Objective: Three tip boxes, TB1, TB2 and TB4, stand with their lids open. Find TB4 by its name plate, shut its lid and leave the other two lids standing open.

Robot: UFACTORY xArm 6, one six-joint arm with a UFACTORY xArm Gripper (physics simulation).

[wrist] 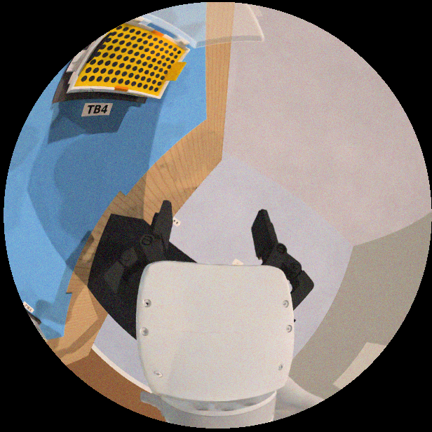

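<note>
The tip box TB4 (127, 62) is at the upper left of the wrist view, with a yellow perforated top, a pale rim and a dark base. Its name plate (97, 109) reads TB4. A clear, see-through lid (252, 39) stands open at the box's far side, at the top of the view, partly cut off by the view's edge. My gripper (214, 214) is open, with nothing between its fingers, below and to the right of TB4 and apart from it. A small name plate (28, 307) at the lower left edge is too small to read surely. The other lids cannot be made out.
The boxes' blue mat (100, 165) lies on a wooden table, whose edge (215, 100) runs down past TB4's right side and then to the lower left. Beyond the edge is pale floor (300, 125). Dark shadows fall across the mat.
</note>
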